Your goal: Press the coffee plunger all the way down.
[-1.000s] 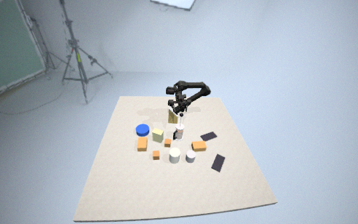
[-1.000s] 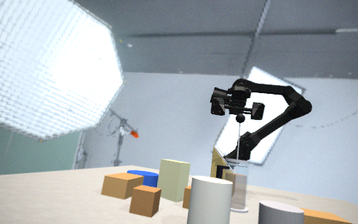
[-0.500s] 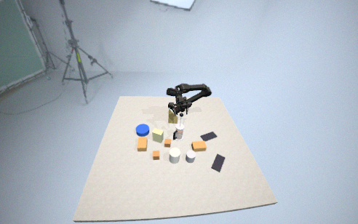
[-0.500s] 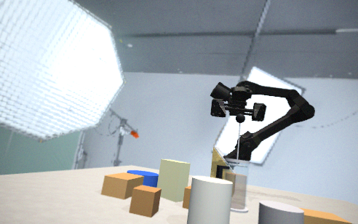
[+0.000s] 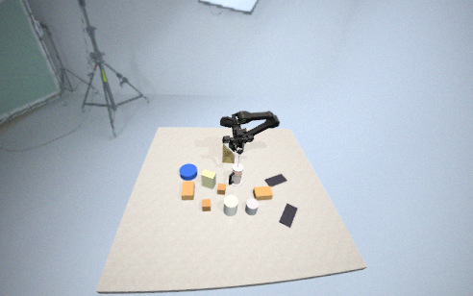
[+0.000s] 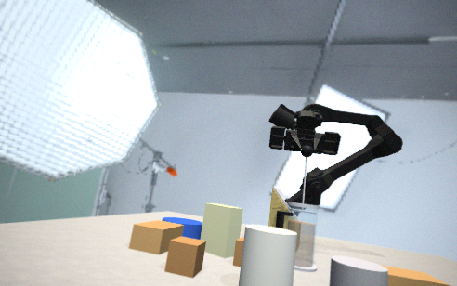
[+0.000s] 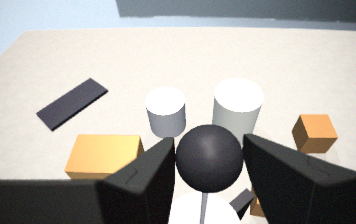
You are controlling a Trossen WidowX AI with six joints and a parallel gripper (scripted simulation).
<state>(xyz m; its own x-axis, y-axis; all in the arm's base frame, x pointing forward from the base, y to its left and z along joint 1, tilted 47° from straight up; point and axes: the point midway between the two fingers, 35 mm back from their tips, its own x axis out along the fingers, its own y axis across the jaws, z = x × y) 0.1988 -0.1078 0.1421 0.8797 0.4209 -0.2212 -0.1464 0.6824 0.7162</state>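
Now: gripper tip 14 cm above the coffee press, 1 cm to the left of it and 1 cm short of it. From my gripper tip the other things lie so: grey cylinder 24 cm below, 22 cm ahead, 8 cm to the left; then pale block 22 cm below, 19 cm to the right, 3 cm ahead; then white cylinder 22 cm below, 22 cm ahead, 5 cm to the right.
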